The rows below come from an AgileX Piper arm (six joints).
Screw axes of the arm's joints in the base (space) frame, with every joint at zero. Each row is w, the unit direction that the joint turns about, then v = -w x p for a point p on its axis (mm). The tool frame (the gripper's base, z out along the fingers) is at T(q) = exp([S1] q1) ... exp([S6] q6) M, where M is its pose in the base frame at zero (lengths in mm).
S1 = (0, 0, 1, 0.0, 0.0, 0.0)
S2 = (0, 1, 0, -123.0, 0.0, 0.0)
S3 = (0, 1, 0, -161.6, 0.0, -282.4)
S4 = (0.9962, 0, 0.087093, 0.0, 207.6, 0.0)
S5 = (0, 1, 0, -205.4, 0.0, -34.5)
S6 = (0.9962, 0, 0.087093, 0.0, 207.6, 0.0)
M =
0.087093 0 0.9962 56.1
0 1 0 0.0
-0.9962 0 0.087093 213.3
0 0 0 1
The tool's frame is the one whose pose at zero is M.
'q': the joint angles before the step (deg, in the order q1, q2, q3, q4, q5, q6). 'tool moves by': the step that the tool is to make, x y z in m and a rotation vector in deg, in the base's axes. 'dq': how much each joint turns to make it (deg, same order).
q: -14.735, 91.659, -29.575, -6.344, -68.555, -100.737
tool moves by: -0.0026, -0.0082, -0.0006, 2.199, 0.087, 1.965
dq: -3.125, 0.004, -0.009, -4.938, 0.005, 4.912
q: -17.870, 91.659, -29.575, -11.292, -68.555, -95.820
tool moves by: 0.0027, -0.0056, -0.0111, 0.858, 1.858, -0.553
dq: -1.001, 2.348, -0.110, -0.409, -0.286, 0.409
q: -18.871, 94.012, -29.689, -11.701, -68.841, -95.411
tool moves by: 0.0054, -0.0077, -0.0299, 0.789, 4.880, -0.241
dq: -1.438, 6.068, 0.002, -1.289, -1.129, -0.522
